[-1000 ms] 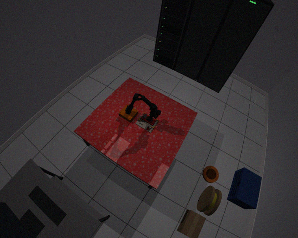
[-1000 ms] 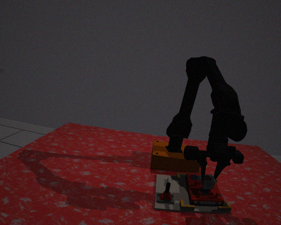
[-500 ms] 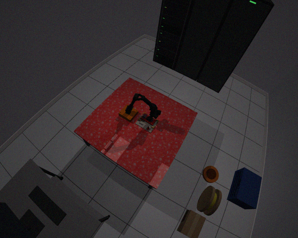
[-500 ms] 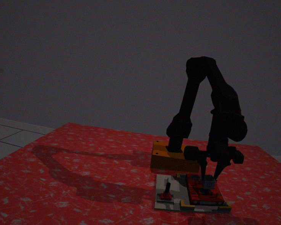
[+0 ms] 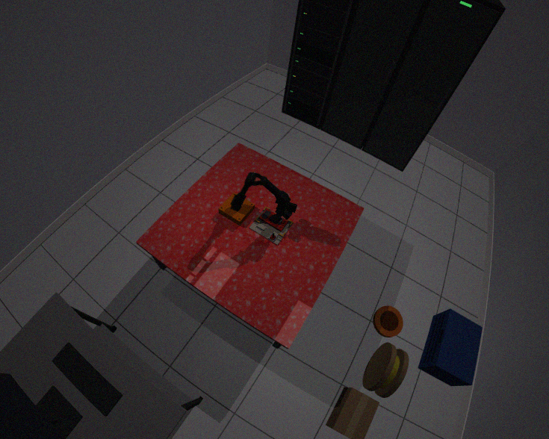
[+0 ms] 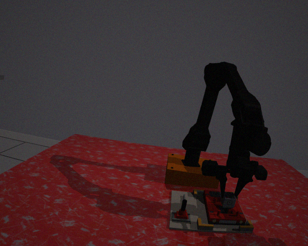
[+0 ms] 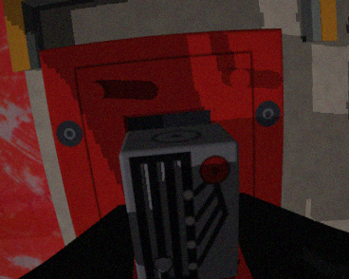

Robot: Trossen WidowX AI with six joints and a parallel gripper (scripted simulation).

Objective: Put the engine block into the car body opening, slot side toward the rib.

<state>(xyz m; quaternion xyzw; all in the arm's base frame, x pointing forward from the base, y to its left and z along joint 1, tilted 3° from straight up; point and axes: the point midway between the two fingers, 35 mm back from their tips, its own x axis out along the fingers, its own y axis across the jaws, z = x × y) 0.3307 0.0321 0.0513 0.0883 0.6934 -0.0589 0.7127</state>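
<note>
Now: the grey base plate 5 cm below my gripper tip, 3 cm to the right of it and 3 cm behind it. Also, from my gripper tip: engine block: 1 cm below.
</note>
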